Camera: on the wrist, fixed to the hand. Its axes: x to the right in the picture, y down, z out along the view.
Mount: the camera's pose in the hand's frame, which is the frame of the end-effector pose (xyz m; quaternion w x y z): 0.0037 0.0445 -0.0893 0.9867 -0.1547 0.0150 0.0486
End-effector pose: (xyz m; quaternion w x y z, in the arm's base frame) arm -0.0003 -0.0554 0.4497 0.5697 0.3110 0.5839 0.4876
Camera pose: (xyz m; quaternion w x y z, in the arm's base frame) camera -0.0959 -0.0565 0.4783 0.5778 0.2398 0.4941 0.6038
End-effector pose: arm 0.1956 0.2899 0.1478 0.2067 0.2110 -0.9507 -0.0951
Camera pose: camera 0.2151 0.3196 0.2411 0.2554 0.1314 -0.9304 -0.2277
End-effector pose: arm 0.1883 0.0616 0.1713 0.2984 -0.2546 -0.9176 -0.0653
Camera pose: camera 0.2542 0.0773 0.2447 0.2720 -0.3410 -0.8784 -0.1957
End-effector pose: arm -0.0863 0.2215 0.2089 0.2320 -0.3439 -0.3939 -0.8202
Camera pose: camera -0.0938 0.1232 0.1929 0.2215 -0.3820 -0.2416 -0.8641
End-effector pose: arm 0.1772 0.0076 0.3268 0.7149 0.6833 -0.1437 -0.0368
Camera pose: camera 0.1972 0.0958 0.3691 0.8150 0.5572 -0.1586 -0.0135
